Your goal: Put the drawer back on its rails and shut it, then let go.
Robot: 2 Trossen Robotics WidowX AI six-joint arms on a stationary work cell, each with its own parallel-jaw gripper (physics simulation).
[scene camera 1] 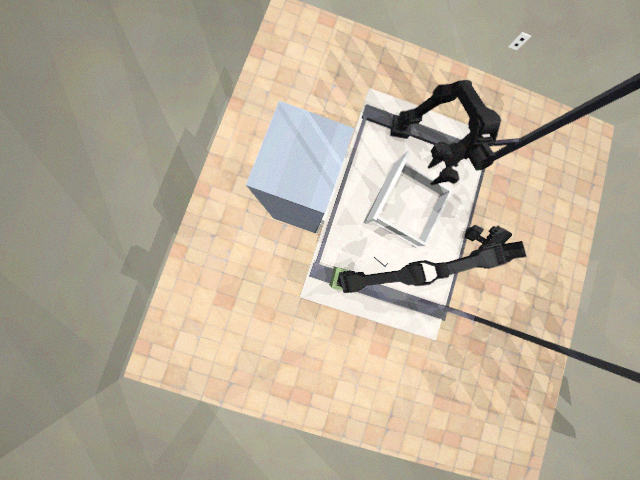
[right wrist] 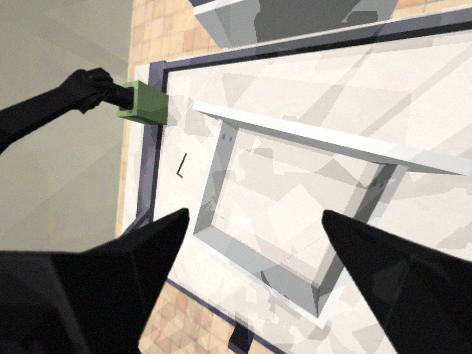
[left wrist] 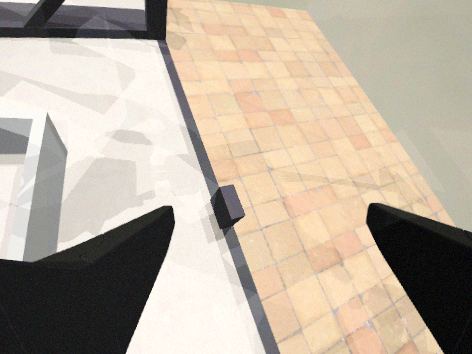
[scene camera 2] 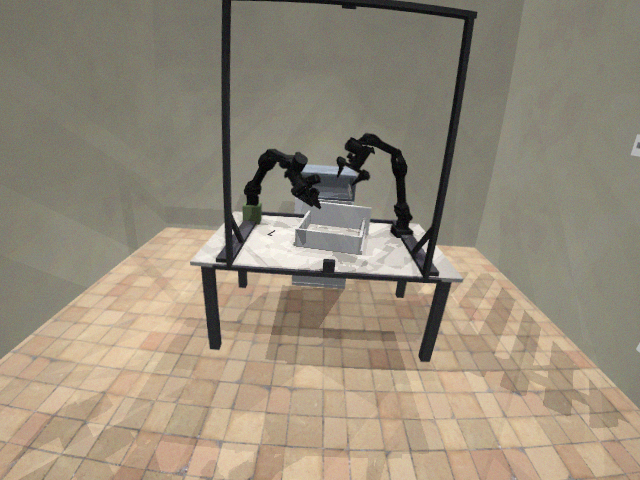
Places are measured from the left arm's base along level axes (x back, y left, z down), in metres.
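Pixels of known places: left gripper, fingertip midpoint: [left wrist: 269, 213] [scene camera 2: 316, 207]; right gripper, fingertip midpoint: [scene camera 1: 429, 176] [right wrist: 254, 214] [scene camera 2: 344, 181]; left arm's base, link origin: [scene camera 1: 344, 280] [right wrist: 127, 99] [scene camera 2: 252, 204]; right arm's base, link origin: [scene camera 1: 402, 124] [scene camera 2: 402, 228].
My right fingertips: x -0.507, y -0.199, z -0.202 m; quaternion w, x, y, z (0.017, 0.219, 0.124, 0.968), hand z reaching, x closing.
Note:
For each thing: its middle in the pictures, then the offset to it from my right fingertips. Level surfaces: height alone.
- white table, surface height: dz +0.310 m
- blue-grey cabinet, body centre: [scene camera 1: 302, 175] [scene camera 2: 324, 201] dx +0.054, dy +0.526, dz +0.250 m
- green block, body centre: [right wrist: 144, 105] [scene camera 1: 342, 279] [scene camera 2: 252, 212] dx +0.507, dy +0.199, dz +0.256 m
- small dark hex key, body centre: [right wrist: 183, 165] [scene camera 1: 381, 260] [scene camera 2: 273, 232] dx +0.364, dy +0.013, dz +0.307 m
- small dark block, body centre: [left wrist: 226, 207] [right wrist: 241, 340] [scene camera 2: 328, 265] dx +0.094, dy -0.426, dz +0.279 m
The light grey drawer [scene camera 1: 387, 189] [scene camera 2: 328, 240] [left wrist: 45, 195] [right wrist: 320, 133] lies upright and detached on the white table [scene camera 1: 346, 232] [scene camera 2: 279, 258]. Its wide front panel is on the side toward the cabinet. The blue-grey cabinet [scene camera 1: 297, 149] [scene camera 2: 328, 169] [right wrist: 320, 25] stands beyond the table edge, with a dark opening facing the table in scene camera 2. Its rails cannot be made out. My right gripper [scene camera 1: 431, 175] [scene camera 2: 346, 179] [right wrist: 254, 214] is open and empty, high above the drawer's upper right part in scene camera 1. My left gripper [scene camera 1: 484, 236] [scene camera 2: 316, 204] [left wrist: 269, 213] is open and empty, off the drawer's lower right side there.
A green block [scene camera 1: 337, 277] [scene camera 2: 252, 213] [right wrist: 150, 102] surrounds the left arm's base. A small dark hex key [scene camera 1: 381, 261] [scene camera 2: 270, 233] [right wrist: 181, 166] lies beside the drawer. Dark frame posts rise at the table's sides, and a small dark block [scene camera 2: 328, 266] [left wrist: 230, 207] [right wrist: 241, 337] sits on its edge bar.

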